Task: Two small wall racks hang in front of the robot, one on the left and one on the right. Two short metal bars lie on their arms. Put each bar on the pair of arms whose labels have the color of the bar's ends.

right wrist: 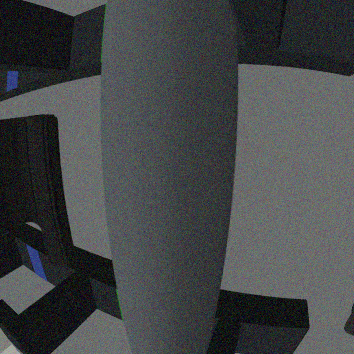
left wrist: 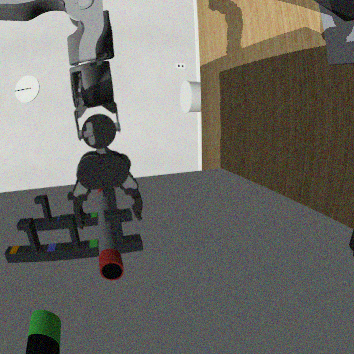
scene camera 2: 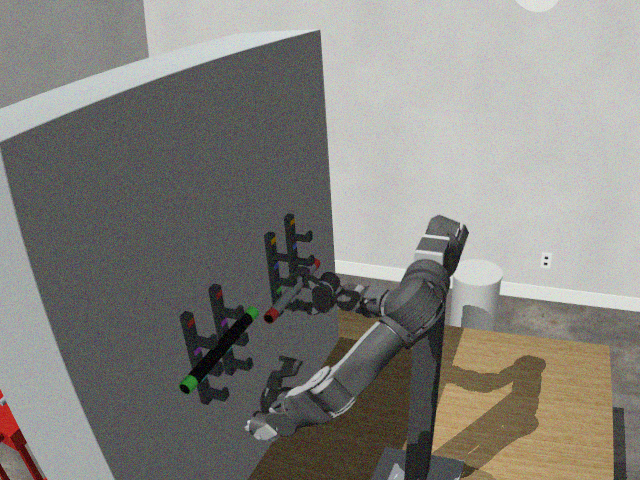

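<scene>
The grey bar with red ends (scene camera 2: 289,298) (left wrist: 107,230) (right wrist: 170,170) lies at the lowest, green-labelled arms of the right rack (scene camera 2: 269,258) (left wrist: 50,252); the bar hides those arms, so exact contact is unclear. My right gripper (scene camera 2: 301,293) (left wrist: 109,212) is partly open, its fingers on either side of this bar, not gripping. The black bar with green ends (scene camera 2: 219,348) (left wrist: 45,325) lies across the left rack (scene camera 2: 187,335), apparently on the middle, purple-labelled arms. My left gripper (scene camera 2: 281,379) is open and empty, below and to the right of the green-ended bar in the scene view.
The racks hang on a grey panel (scene camera 2: 170,170) (left wrist: 240,280). The right rack's orange and blue arms stand above the red-ended bar. The left rack's top labels are red. A wooden floor area (scene camera 2: 542,392) and a white cylinder (scene camera 2: 478,289) are behind the arms.
</scene>
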